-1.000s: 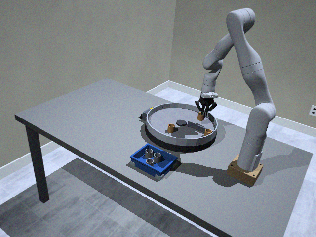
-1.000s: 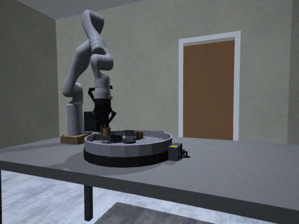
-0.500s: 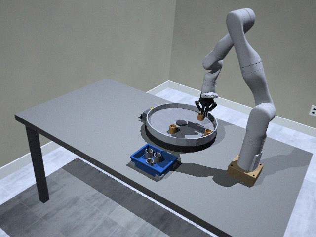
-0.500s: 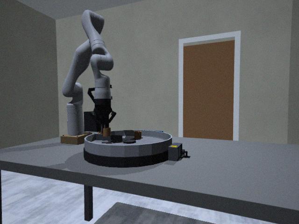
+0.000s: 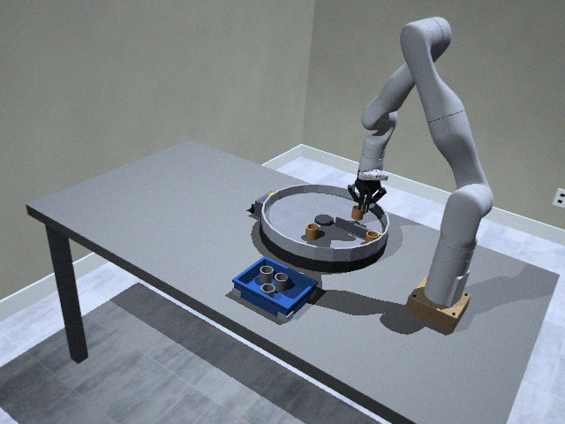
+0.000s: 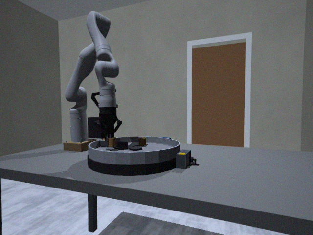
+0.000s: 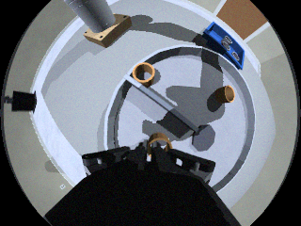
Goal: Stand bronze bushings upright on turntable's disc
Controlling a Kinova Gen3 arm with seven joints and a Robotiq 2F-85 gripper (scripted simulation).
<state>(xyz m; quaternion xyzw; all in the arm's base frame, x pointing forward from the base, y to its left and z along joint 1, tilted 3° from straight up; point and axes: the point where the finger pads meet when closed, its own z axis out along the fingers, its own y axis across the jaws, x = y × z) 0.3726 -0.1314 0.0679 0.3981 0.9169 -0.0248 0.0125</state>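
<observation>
My hand is 90 mm to the right of the turntable disc, 90 mm short of it and 60 mm above it.
</observation>
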